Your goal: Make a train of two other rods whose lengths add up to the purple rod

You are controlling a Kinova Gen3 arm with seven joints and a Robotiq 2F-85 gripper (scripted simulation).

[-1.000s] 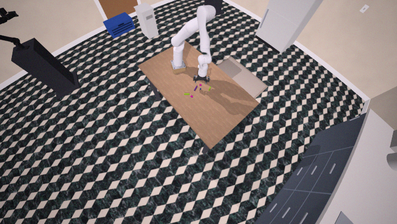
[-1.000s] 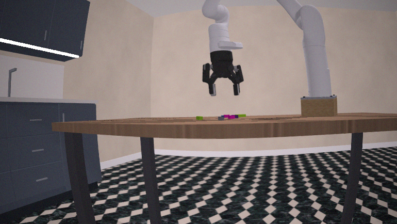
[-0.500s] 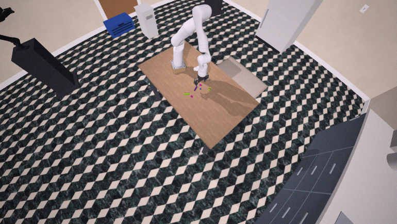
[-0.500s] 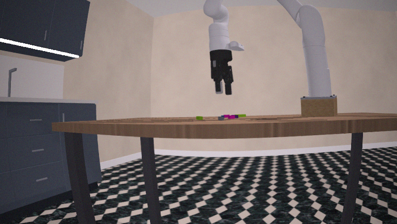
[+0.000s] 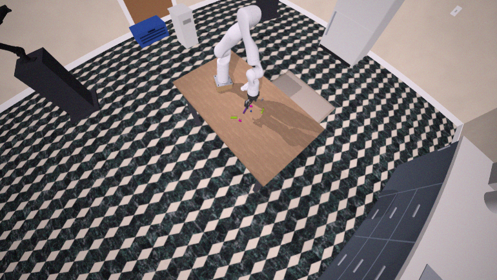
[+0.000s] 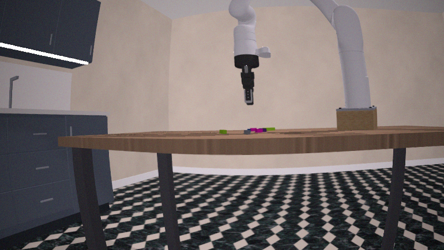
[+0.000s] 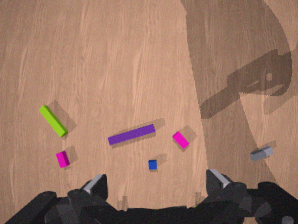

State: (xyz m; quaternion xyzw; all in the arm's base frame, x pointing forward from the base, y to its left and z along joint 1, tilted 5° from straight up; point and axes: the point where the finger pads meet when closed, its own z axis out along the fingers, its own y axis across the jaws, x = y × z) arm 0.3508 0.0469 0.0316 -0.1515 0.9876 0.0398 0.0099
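The blue rod lies 8 cm below my hand. Round my hand: purple rod 8 cm below, 4 cm to the right, 3 cm behind; grey rod 14 cm to the left, 8 cm below, 4 cm behind.
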